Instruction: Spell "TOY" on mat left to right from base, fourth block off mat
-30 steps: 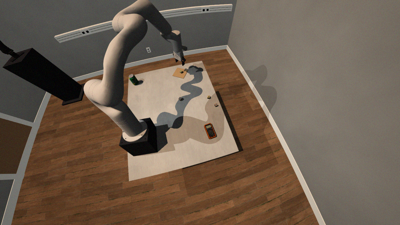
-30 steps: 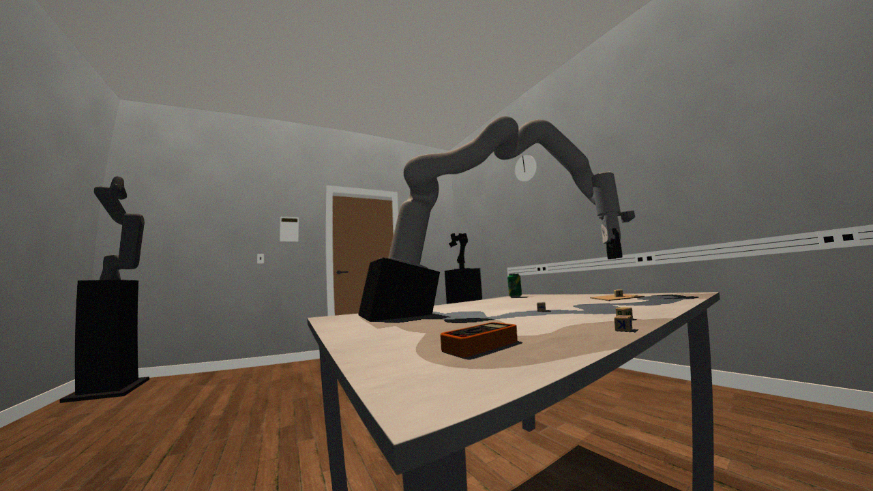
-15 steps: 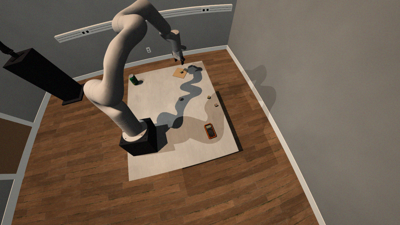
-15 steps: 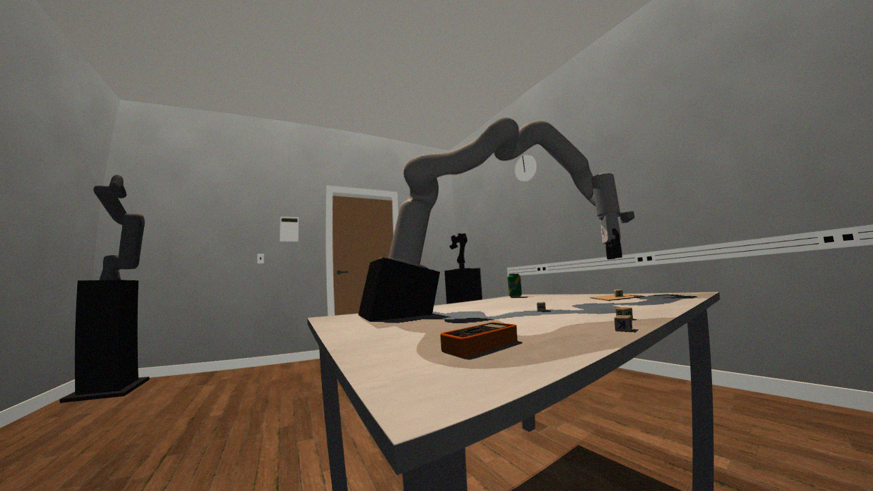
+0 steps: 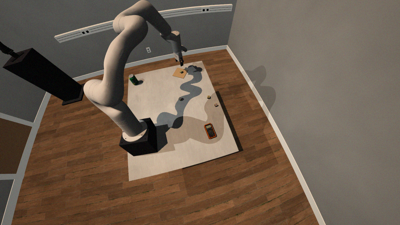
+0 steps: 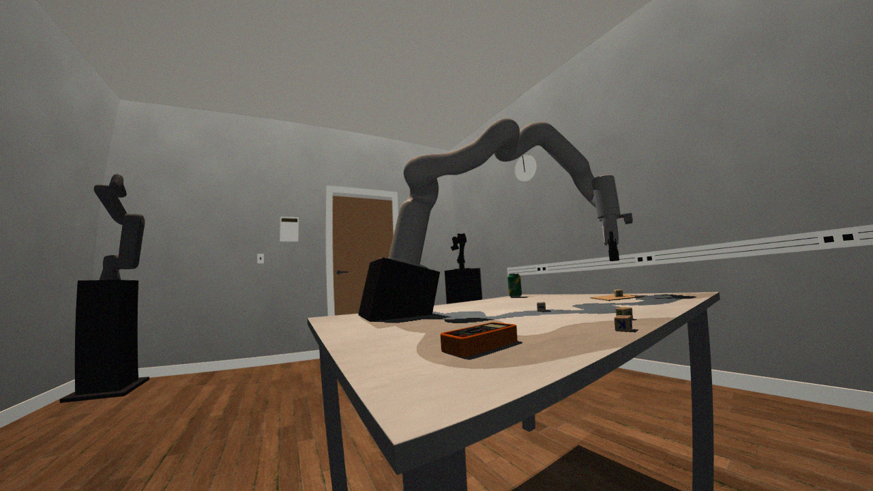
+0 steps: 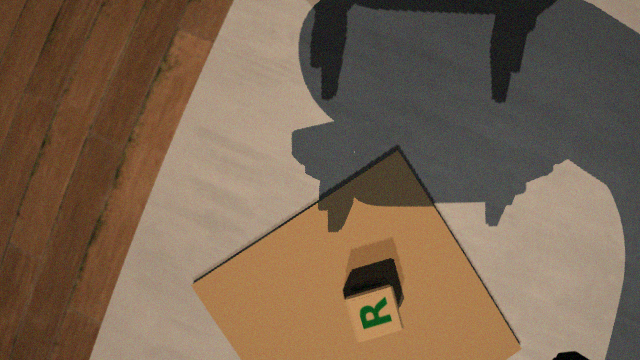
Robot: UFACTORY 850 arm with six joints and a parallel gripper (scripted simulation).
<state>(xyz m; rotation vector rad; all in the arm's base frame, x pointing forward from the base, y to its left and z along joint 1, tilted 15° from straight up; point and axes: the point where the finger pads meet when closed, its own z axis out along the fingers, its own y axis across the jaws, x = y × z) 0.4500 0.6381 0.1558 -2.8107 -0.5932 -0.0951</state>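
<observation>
The block lies 130 mm below my hand. Round my hand: orange multimeter (750 mm to the right, 130 mm below, 120 mm ahead); then green soda can (530 mm behind, 80 mm below, 10 mm to the right); then tan square mat (150 mm below, 10 mm behind).
</observation>
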